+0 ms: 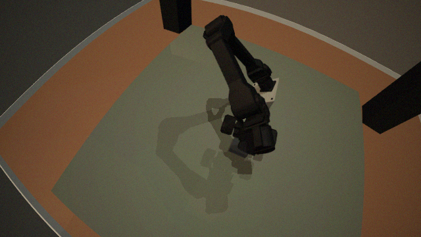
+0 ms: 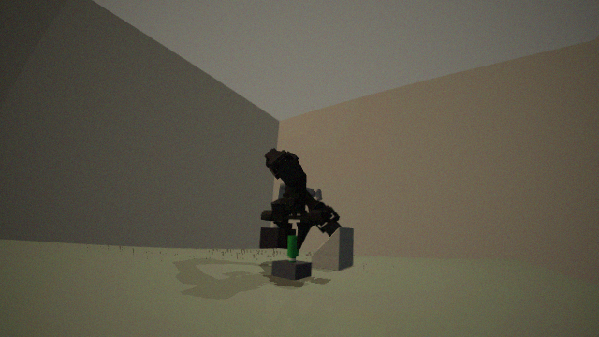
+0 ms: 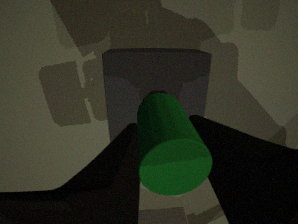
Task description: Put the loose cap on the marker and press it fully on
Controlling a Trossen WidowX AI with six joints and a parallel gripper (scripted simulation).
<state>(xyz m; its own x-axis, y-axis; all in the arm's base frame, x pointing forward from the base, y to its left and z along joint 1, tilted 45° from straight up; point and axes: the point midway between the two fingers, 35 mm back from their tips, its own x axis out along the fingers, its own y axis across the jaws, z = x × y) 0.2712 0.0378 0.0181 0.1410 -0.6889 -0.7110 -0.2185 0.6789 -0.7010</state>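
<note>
The green marker lies right at my gripper tip. From my gripper tip the other things lie so: holder block: 5 cm below; then green cap: 1 cm above.
</note>
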